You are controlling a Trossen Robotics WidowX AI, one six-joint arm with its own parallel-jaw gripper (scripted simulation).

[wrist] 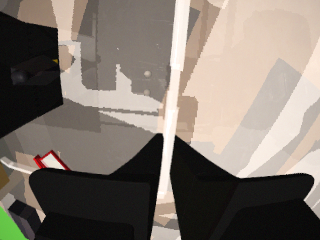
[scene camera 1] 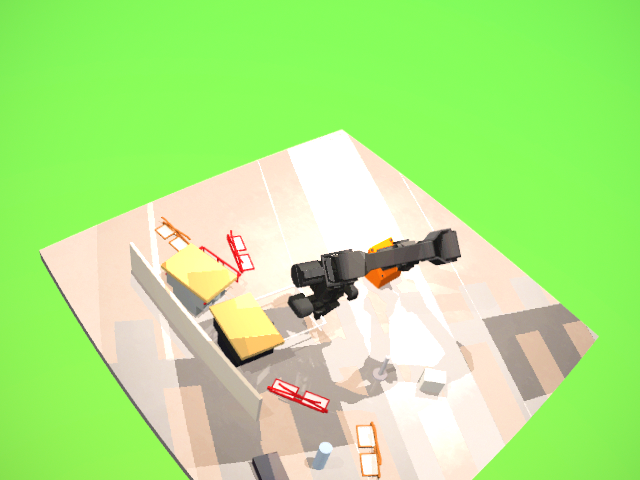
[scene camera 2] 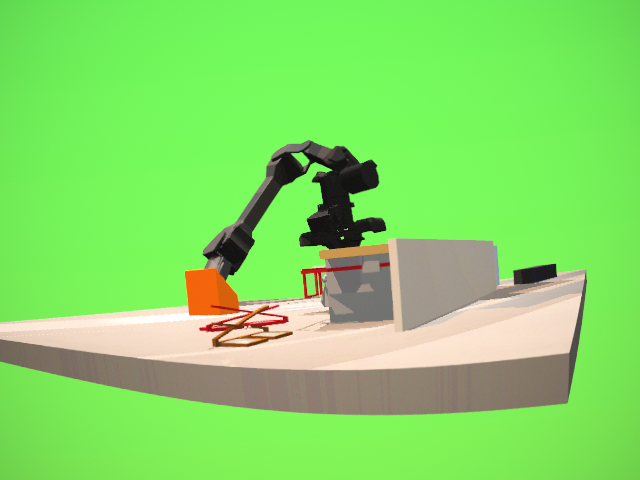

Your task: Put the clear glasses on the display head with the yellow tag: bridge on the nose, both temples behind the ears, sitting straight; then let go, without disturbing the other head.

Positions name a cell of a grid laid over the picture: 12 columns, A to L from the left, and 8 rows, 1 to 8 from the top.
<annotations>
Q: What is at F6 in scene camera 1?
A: My gripper.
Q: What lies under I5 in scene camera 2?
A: A pale wall panel.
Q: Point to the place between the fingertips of my gripper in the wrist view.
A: G5
</annotations>
